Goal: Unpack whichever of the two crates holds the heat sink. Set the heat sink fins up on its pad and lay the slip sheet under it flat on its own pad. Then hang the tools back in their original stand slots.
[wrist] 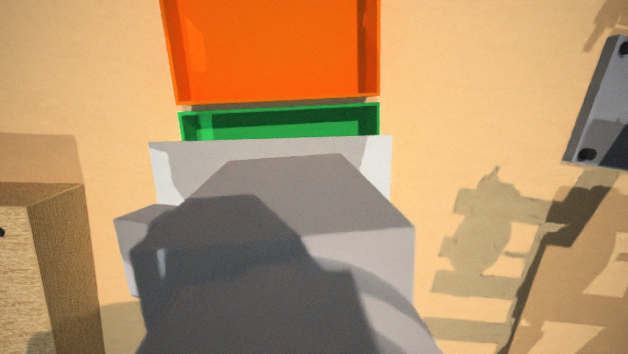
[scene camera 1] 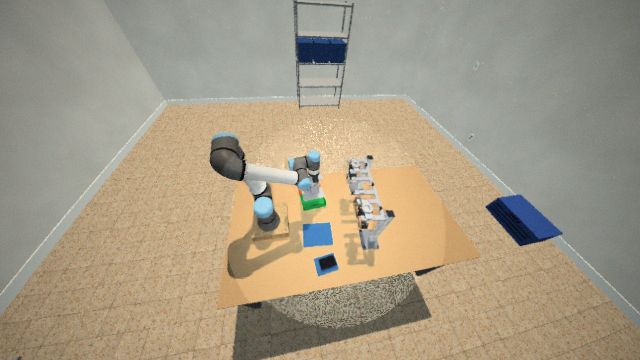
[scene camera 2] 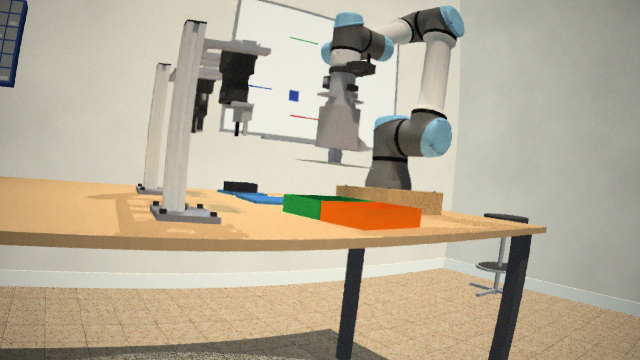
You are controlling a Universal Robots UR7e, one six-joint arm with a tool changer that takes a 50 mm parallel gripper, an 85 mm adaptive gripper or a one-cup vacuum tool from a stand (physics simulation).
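Where they show: hand, tool point: [scene camera 2: 341, 92]; arm's base, link origin: [scene camera 1: 269, 221] [scene camera 2: 388, 188].
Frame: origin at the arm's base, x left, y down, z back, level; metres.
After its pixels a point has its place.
My vacuum tool [scene camera 2: 335, 159] @(x 0.105, y -0.070, z -0.378 m) is shut on the pale slip sheet [scene camera 2: 350, 165] @(x 0.119, y -0.059, z -0.337 m) [wrist: 280, 145] @(x 0.136, y -0.061, z -0.368 m), which hangs about level from the cup, above the crates. In the wrist view the tool body hides the cup and much of the sheet. The green crate [scene camera 1: 313, 203] @(x 0.071, y 0.064, z -0.361 m) [scene camera 2: 301, 206] @(x 0.087, y 0.045, z -0.459 m) [wrist: 280, 120] @(x 0.146, y 0.064, z -0.369 m) is partly covered by the sheet in the wrist view. The orange crate [scene camera 2: 370, 216] @(x 0.292, y 0.039, z -0.466 m) [wrist: 275, 50] @(x 0.215, y 0.064, z -0.377 m) stands beside it, its visible floor bare. The black heat sink [scene camera 1: 327, 262] @(x -0.390, y 0.034, z -0.286 m) [scene camera 2: 240, 187] @(x -0.359, y 0.041, z -0.310 m) rests on the small blue pad [scene camera 1: 321, 271] @(x -0.416, y 0.036, z -0.241 m); its fins are too small to make out. The larger blue pad [scene camera 1: 317, 234] @(x -0.187, y 0.057, z -0.297 m) [scene camera 2: 265, 200] @(x -0.134, y 0.057, z -0.385 m) lies bare.
The tool stand [scene camera 1: 382, 227] @(x -0.365, y -0.159, z -0.648 m) [scene camera 2: 176, 120] @(x 0.101, y -0.112, z -0.812 m) rises across the table from the arm. A dark gripper [scene camera 2: 237, 77] and another tool [scene camera 2: 202, 102] @(x -0.201, y -0.193, z -0.583 m) hang in it. The arm's wooden base block [scene camera 2: 390, 199] @(x 0.115, y 0.023, z -0.147 m) [wrist: 65, 250] @(x 0.058, y 0.028, z -0.145 m) stands close to the crates.
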